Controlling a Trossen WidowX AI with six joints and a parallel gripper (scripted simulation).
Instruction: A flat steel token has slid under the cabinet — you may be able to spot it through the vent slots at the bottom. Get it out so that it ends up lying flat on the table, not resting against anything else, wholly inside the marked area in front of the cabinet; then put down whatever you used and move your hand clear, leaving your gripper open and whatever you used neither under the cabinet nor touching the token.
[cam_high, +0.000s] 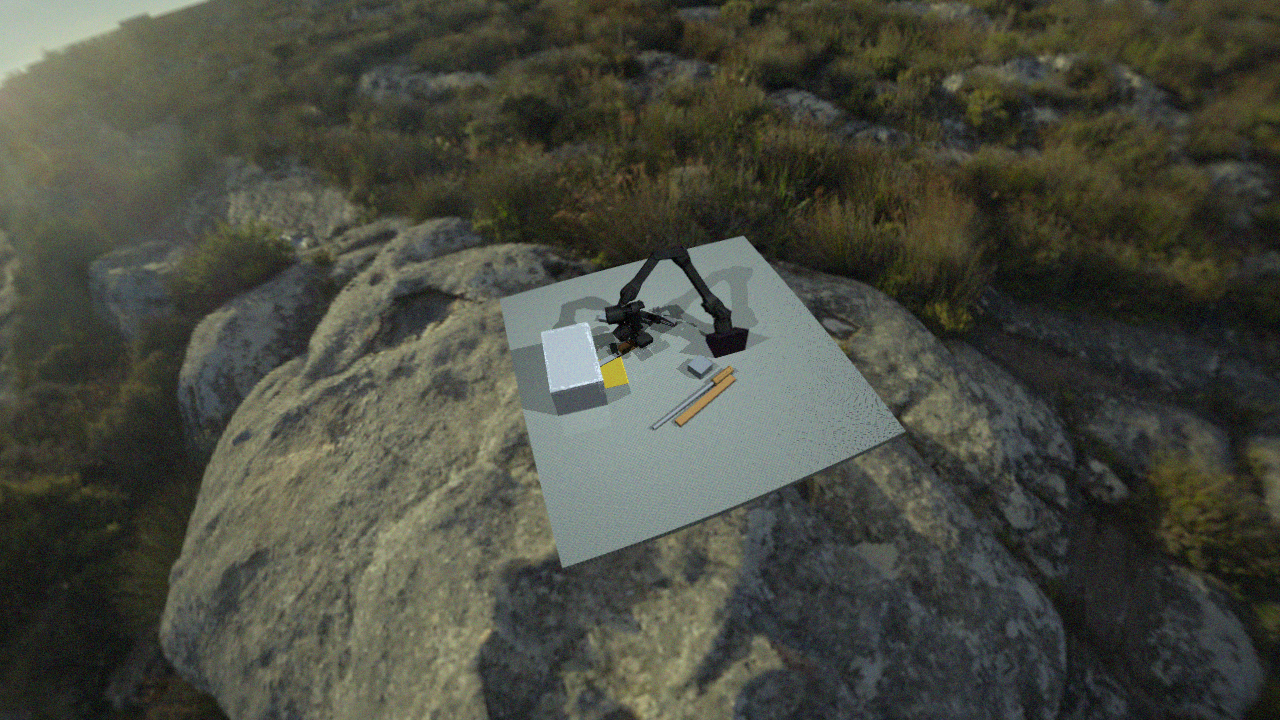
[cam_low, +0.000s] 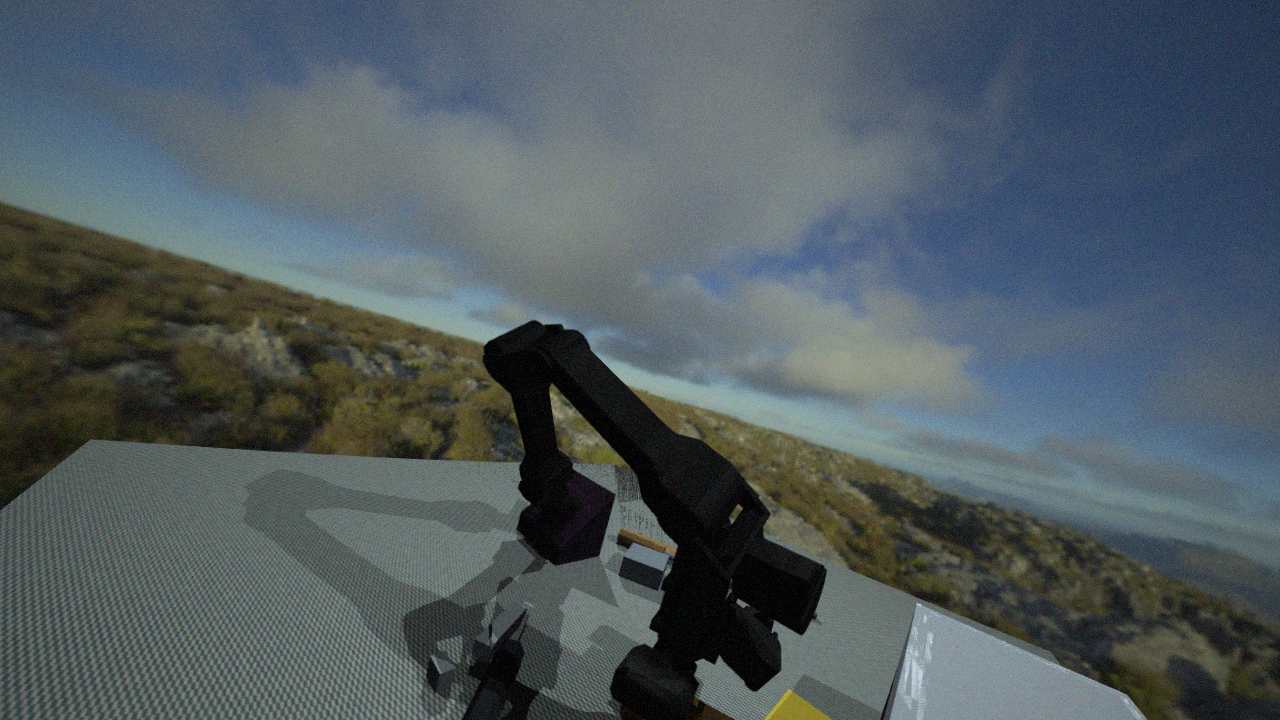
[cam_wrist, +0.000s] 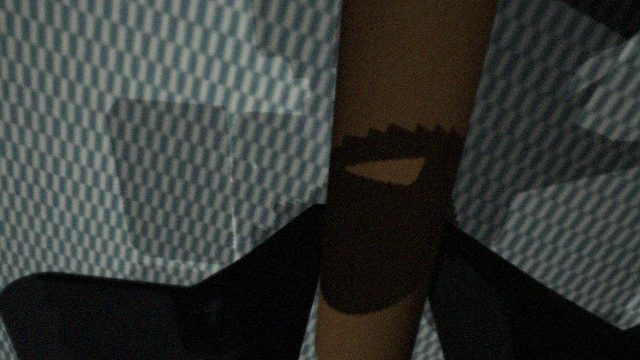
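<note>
My gripper tip is now 180 mm past the grey bar and 70 mm to the left of it. From my gripper tip the other things lie so: grey block (180 mm behind, 230 mm to the left, 10 mm above); then small grey cube (160 mm behind, 150 mm to the right); then wooden stick (130 mm behind, 370 mm to the left).
</note>
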